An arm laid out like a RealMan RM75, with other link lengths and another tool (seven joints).
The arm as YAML. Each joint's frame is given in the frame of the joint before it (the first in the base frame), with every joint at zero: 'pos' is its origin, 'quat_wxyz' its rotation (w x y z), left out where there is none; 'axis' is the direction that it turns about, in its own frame. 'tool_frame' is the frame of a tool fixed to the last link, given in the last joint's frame.
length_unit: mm
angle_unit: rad
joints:
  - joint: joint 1
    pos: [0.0, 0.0, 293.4]
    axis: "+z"
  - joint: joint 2
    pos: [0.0, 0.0, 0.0]
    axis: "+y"
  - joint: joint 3
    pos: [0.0, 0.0, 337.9]
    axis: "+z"
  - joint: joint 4
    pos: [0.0, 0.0, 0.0]
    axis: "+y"
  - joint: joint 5
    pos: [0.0, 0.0, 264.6]
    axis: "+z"
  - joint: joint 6
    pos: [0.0, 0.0, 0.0]
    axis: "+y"
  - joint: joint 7
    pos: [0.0, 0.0, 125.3]
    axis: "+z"
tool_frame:
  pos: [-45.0, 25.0, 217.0]
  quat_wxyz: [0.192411, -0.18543, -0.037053, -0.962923]
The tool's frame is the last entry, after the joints.
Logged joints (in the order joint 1, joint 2, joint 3, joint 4, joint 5, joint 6, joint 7), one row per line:
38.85, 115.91, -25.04, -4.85, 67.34, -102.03, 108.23
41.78, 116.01, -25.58, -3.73, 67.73, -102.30, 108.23
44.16, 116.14, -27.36, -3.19, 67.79, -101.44, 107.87
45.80, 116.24, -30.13, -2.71, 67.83, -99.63, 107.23
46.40, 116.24, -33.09, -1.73, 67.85, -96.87, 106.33
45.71, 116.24, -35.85, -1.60, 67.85, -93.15, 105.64
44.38, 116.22, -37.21, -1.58, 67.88, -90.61, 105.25
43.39, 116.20, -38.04, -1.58, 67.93, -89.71, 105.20
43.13, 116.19, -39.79, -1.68, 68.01, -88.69, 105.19
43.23, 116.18, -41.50, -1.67, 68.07, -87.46, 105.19
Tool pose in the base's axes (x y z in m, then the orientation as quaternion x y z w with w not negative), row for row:
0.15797, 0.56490, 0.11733, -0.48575, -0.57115, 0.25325, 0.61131
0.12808, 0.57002, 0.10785, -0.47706, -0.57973, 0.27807, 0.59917
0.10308, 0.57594, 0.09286, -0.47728, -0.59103, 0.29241, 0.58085
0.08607, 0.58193, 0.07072, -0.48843, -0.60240, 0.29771, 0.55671
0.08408, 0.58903, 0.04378, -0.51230, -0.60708, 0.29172, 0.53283
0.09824, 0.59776, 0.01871, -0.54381, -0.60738, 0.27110, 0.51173
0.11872, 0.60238, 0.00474, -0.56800, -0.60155, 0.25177, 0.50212
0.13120, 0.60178, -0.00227, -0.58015, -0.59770, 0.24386, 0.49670
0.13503, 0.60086, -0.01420, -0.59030, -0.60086, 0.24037, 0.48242
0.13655, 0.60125, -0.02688, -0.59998, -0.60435, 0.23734, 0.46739
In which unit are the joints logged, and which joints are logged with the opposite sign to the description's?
The joints are logged in degrees. Opposite sign: joint 5.
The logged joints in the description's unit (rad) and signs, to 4 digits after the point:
0.6781, 2.0230, -0.4370, -0.0846, -1.1753, -1.7808, 1.8890
0.7292, 2.0248, -0.4465, -0.0651, -1.1821, -1.7855, 1.8890
0.7707, 2.0270, -0.4775, -0.0557, -1.1832, -1.7705, 1.8827
0.7994, 2.0288, -0.5259, -0.0473, -1.1839, -1.7389, 1.8715
0.8098, 2.0288, -0.5775, -0.0302, -1.1842, -1.6907, 1.8558
0.7978, 2.0288, -0.6257, -0.0279, -1.1842, -1.6258, 1.8438
0.7746, 2.0284, -0.6494, -0.0276, -1.1847, -1.5814, 1.8370
0.7573, 2.0281, -0.6639, -0.0276, -1.1856, -1.5657, 1.8361
0.7528, 2.0279, -0.6945, -0.0293, -1.1870, -1.5479, 1.8359
0.7545, 2.0277, -0.7243, -0.0291, -1.1880, -1.5265, 1.8359

